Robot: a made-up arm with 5 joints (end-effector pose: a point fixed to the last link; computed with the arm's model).
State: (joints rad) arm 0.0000 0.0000 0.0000 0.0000 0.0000
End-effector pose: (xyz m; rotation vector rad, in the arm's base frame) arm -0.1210 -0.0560 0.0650 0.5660 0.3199 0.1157
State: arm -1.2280 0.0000 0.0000 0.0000 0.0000
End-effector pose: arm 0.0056 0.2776 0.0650 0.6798 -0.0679 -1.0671
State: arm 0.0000 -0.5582 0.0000 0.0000 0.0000
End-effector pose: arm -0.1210 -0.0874 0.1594 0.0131 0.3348 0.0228
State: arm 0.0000 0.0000 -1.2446 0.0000 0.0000
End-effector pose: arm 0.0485 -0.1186 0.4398 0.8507 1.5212 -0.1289
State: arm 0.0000 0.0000 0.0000 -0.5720 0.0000
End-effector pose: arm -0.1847 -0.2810 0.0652 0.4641 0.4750 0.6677
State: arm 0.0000 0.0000 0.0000 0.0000 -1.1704
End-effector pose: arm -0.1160 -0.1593 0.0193 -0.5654 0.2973 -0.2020
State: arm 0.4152 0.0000 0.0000 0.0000 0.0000
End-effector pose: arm -0.0644 -0.1705 0.0650 0.4933 0.4345 0.5160
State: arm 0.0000 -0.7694 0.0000 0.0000 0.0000
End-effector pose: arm -0.1210 -0.0850 0.1974 -0.1961 0.3359 -0.0126
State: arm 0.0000 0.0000 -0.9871 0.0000 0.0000
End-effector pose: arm -0.0228 -0.0990 0.3857 0.8028 1.2707 -0.0736
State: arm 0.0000 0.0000 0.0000 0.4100 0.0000
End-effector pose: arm -0.0038 0.0655 0.0645 0.6190 0.1989 -0.2801
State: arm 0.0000 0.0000 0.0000 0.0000 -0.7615
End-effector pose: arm -0.1160 -0.1178 0.0209 -0.1700 0.3135 -0.0921
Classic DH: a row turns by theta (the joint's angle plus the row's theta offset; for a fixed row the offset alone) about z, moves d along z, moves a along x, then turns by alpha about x. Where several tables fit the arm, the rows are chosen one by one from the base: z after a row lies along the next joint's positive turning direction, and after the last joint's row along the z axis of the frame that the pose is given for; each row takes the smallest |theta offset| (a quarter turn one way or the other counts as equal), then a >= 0, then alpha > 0; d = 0 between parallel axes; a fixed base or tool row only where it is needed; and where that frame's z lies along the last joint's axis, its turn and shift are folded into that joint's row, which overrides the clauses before.
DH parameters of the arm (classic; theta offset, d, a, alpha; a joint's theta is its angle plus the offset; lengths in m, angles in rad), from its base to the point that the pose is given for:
base (fixed): 0.1168 0 0.1802 0
joint 1: 1.454 0.167 0.072 1.5708
joint 2: -1.5059 0.0941 0.0242 1.7921
joint 3: -1.5614 0.3727 -0.0397 -1.507
joint 4: 1.3519 -0.0417 0.1337 -1.6905
joint 5: 0.5919 -0.3171 0.041 -1.1383
tool (fixed): -1.6149 -0.1033 0 0

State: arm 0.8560 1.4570 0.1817 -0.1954 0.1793
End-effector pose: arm -0.1850 -0.0937 -0.0613 2.0433 0.8033 1.0251
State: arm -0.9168 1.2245 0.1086 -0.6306 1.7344
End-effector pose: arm -0.1076 0.2522 -0.2455 2.3449 -0.9837 1.6315
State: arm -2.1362 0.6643 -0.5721 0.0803 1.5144
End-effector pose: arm 0.1214 0.3039 0.2244 1.9129 -2.2649 -0.1898
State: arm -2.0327 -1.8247 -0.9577 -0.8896 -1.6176
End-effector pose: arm 0.5118 0.0857 0.7445 0.0240 2.6151 -0.6623
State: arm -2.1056 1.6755 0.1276 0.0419 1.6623
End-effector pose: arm 0.4194 0.2456 -0.0006 0.9038 -2.6994 1.2131
